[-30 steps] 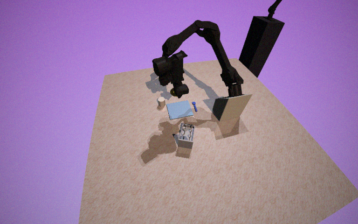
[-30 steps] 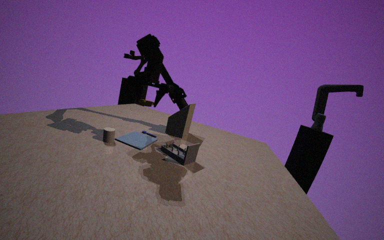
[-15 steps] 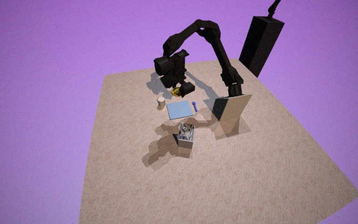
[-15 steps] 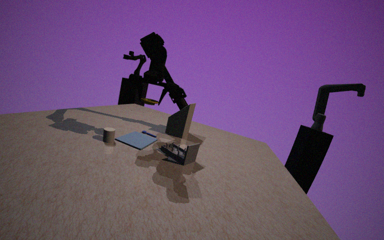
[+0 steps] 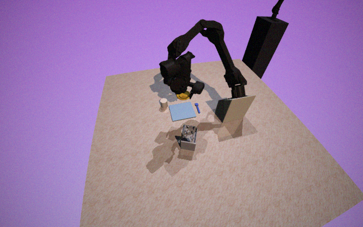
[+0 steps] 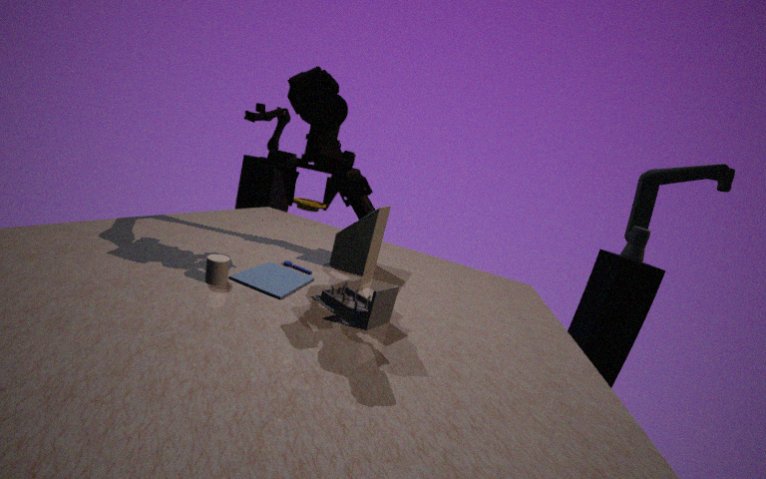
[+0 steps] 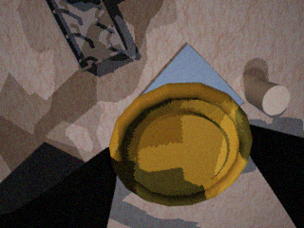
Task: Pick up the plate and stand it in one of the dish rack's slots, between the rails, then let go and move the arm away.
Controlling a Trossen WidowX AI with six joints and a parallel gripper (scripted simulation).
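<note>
The grey dish rack lies 16 cm below my gripper tip and 15 cm to the left of it. From my gripper tip the other things lie so: blue mat: 18 cm below, 5 cm to the right, 1 cm behind; then blue spoon: 18 cm below, 11 cm behind, 6 cm to the right; then yellow plate: 1 cm above.
</note>
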